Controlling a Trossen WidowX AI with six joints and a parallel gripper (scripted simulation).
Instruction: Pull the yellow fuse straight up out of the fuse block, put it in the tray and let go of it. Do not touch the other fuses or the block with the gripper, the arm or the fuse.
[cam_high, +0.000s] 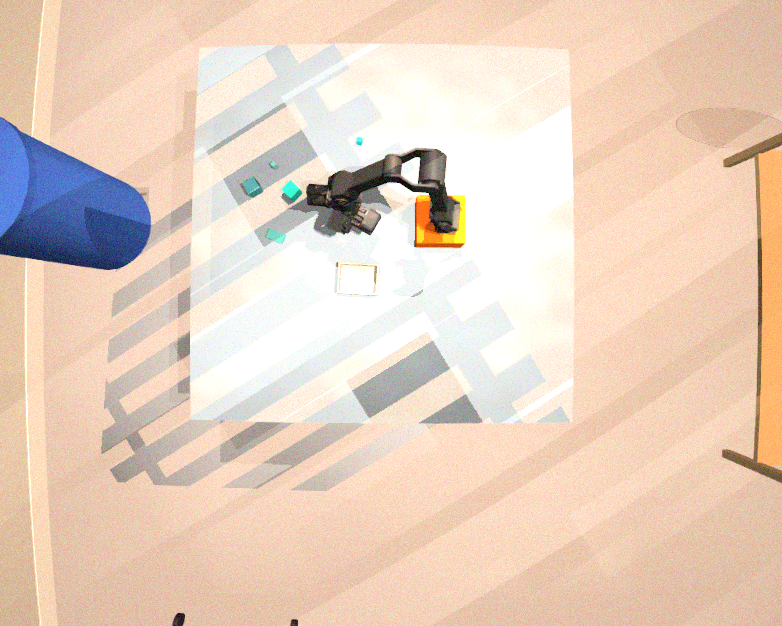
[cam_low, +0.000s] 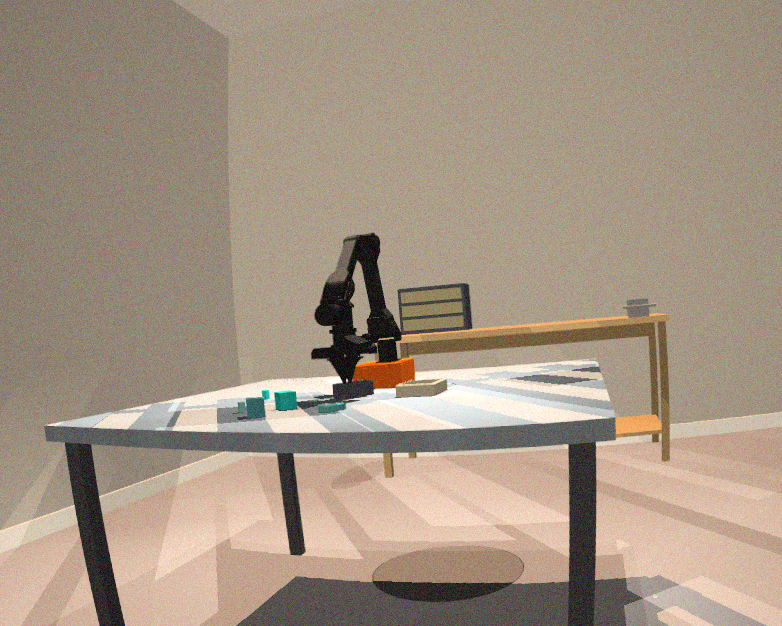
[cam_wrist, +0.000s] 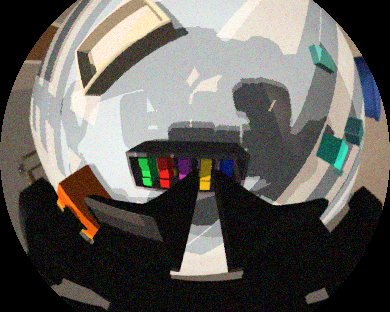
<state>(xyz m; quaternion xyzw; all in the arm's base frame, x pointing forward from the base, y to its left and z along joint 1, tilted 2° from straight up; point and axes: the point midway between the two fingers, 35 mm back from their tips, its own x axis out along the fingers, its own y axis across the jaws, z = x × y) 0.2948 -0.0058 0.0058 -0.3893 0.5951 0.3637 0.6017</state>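
Now: gripper tip 10 mm above the yellow fuse. Also, from my gripper tip: beige tray (200 mm to the left, 40 mm below, 30 mm behind).
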